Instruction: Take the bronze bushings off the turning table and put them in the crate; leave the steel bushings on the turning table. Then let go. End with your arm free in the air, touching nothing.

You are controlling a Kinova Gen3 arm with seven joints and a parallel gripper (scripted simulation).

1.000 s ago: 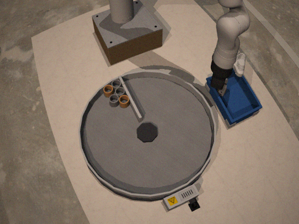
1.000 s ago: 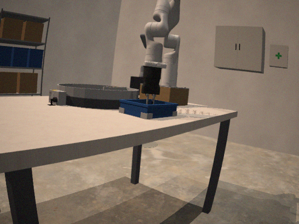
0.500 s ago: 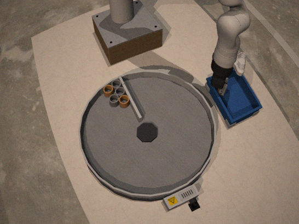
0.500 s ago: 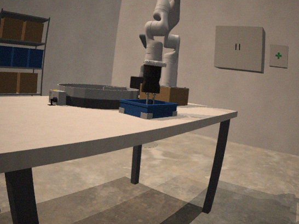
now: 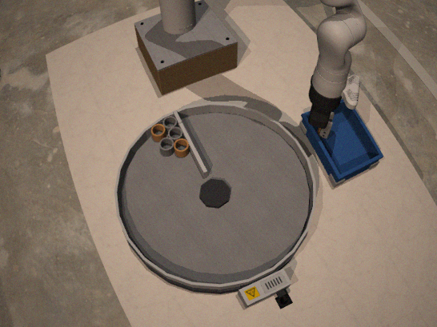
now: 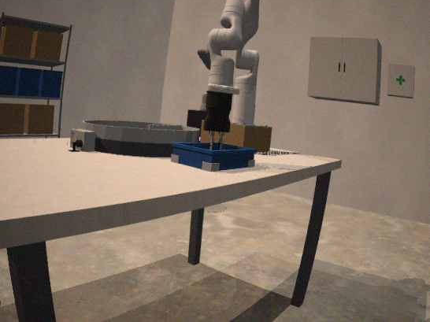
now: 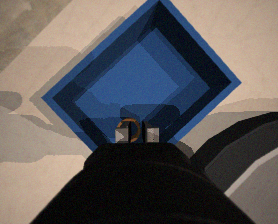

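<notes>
Right now my hand is 4 cm short of the blue crate, 3 cm to the right of it and 2 cm above it. Also, from my hand: round grey turning table 2 cm ahead, 31 cm to the right, 1 cm above.
</notes>
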